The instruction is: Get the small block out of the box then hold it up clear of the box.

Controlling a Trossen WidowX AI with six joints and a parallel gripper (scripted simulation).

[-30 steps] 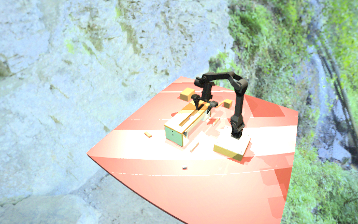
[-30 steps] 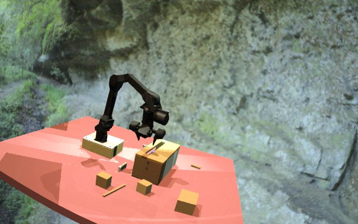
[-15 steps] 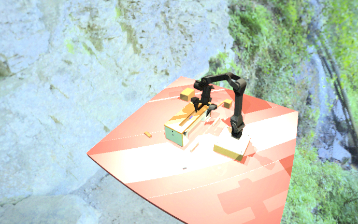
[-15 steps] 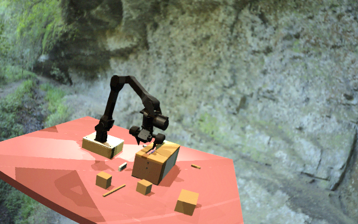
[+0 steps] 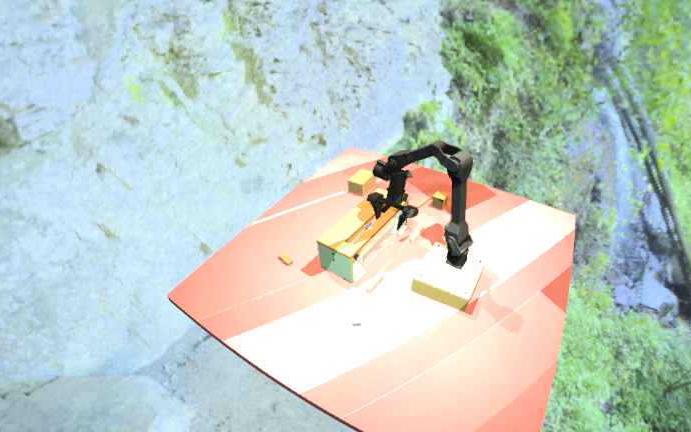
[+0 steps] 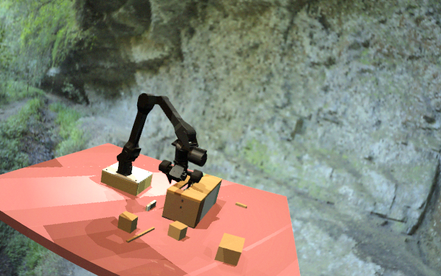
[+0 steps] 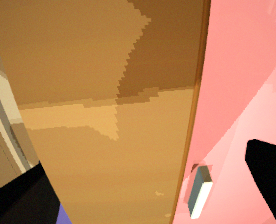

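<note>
The box is 30 mm ahead of my gripper tip, 40 mm to the left of it and 40 mm below it. The rest, counted from my gripper tip: thin stick (360 mm to the right, 100 mm below); tan chip (270 mm ahead, 280 mm to the left, 90 mm below); block (50 mm ahead, 40 mm to the left, 10 mm below).
</note>
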